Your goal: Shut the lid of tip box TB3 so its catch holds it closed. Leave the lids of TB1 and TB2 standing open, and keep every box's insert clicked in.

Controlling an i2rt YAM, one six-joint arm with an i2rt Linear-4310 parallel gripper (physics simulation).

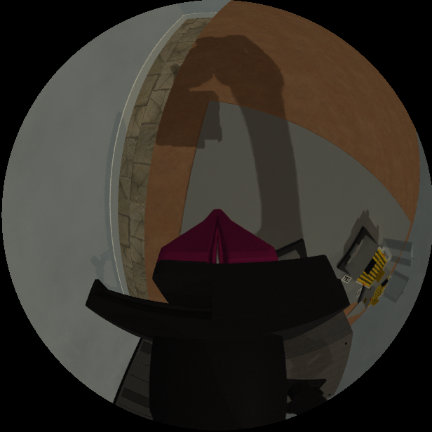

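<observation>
My gripper [217,215] is shut and empty, its magenta fingertips together over the grey mat. Just right of the fingers, a black-edged corner of a tip box [299,247] shows; the gripper body hides the rest, so its label, lid, catch and insert cannot be seen. I take it to be TB3. At the right stands a grey tip box [361,252] with a yellow-and-black rack and a clear lid [399,251] standing open. A second box [369,296] is beyond it, with its clear lid [395,286] open. Their labels are too small to read surely.
The grey mat [230,165] lies on a brown table top [320,65]. A stone-patterned strip [137,145] runs along the left, with grey floor beyond. A grey wooden surface [320,345] shows at the lower right. The arm's shadow falls across the mat.
</observation>
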